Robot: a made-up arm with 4 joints. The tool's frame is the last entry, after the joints.
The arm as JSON. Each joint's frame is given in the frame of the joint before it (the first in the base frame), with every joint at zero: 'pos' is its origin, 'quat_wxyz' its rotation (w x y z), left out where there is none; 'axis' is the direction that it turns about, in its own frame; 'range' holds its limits. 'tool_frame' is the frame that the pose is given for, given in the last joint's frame.
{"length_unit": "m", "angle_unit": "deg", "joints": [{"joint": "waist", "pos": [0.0, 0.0, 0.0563], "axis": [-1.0, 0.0, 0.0], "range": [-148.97, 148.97]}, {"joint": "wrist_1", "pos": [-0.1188, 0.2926, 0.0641], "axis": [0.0, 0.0, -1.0], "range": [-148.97, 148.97]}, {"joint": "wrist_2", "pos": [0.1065, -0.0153, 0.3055], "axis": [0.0, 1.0, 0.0], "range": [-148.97, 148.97]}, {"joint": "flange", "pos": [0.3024, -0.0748, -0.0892], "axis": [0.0, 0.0, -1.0], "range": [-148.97, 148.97]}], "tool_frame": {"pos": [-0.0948, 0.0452, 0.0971]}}
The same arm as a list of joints. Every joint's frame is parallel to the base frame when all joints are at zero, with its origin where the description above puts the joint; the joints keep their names.
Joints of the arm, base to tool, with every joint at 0 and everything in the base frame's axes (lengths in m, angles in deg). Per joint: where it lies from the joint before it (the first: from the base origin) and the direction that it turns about. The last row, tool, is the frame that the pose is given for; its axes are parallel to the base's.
waist: axis -x offset 0 0 0.0563
wrist_1: axis -z offset -0.1188 0.2926 0.0641
wrist_2: axis +y offset 0.1065 -0.0153 0.3055
flange: axis -z offset 0.3024 -0.0748 -0.0892
tool: offset -0.0948 0.0452 0.0971
Joint limits (deg, base to tool): -148.97..148.97 -148.97..148.97 -148.97..148.97 -148.97..148.97

